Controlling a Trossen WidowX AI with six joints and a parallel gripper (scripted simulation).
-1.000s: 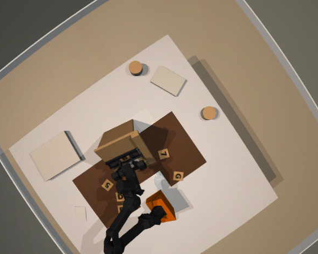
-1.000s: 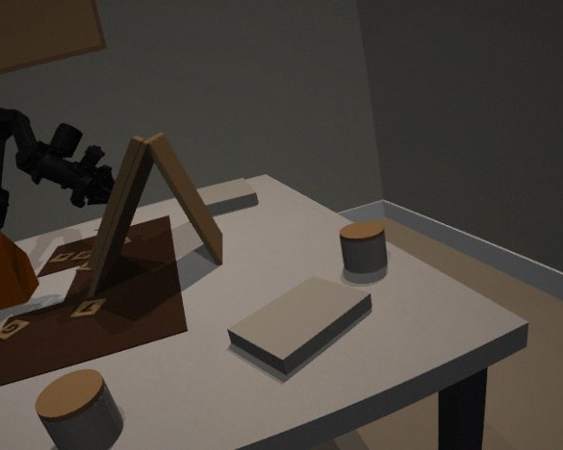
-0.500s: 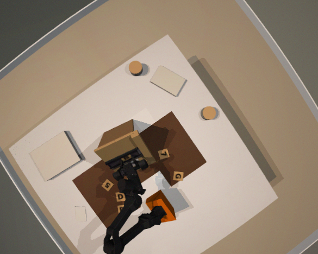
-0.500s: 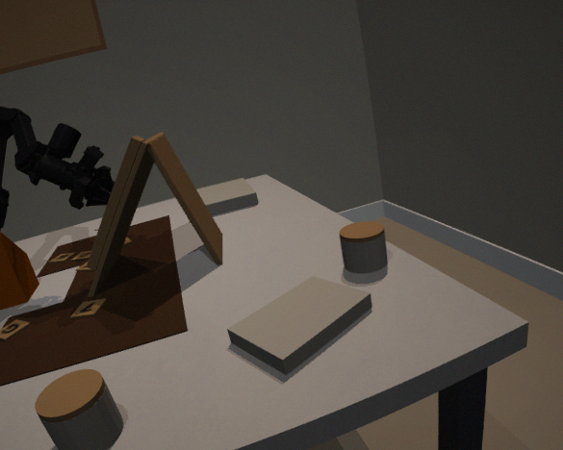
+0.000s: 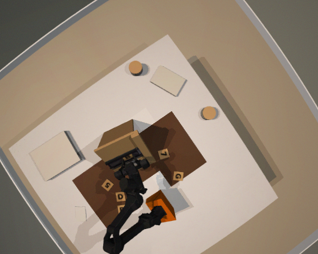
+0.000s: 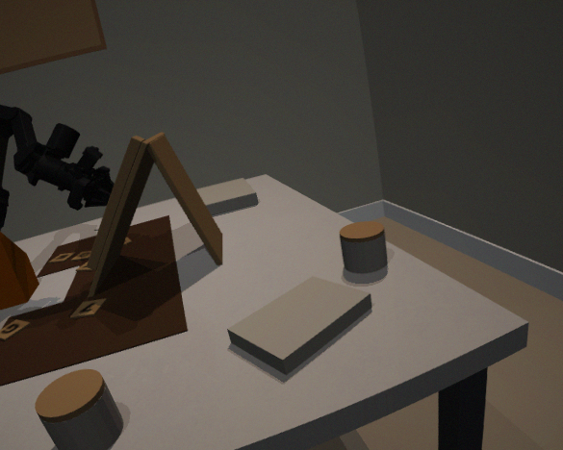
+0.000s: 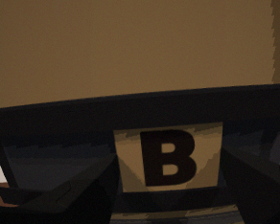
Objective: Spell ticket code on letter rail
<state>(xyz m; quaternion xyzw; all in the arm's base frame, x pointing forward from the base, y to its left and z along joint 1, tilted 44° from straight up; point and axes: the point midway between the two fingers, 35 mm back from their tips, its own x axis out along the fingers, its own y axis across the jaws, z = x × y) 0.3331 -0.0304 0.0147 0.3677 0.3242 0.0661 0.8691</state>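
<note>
Now: gripper tip 80 mm above the white ticket, 50 mm past it and 10 mm to the right of it. Round my gripper tip: brown mat (160 mm below, 160 mm behind, 20 mm to the left); then pale card (500 mm to the left, 160 mm below, 160 mm behind); then flat slab (430 mm to the right, 260 mm ahead, 150 mm below).
</note>
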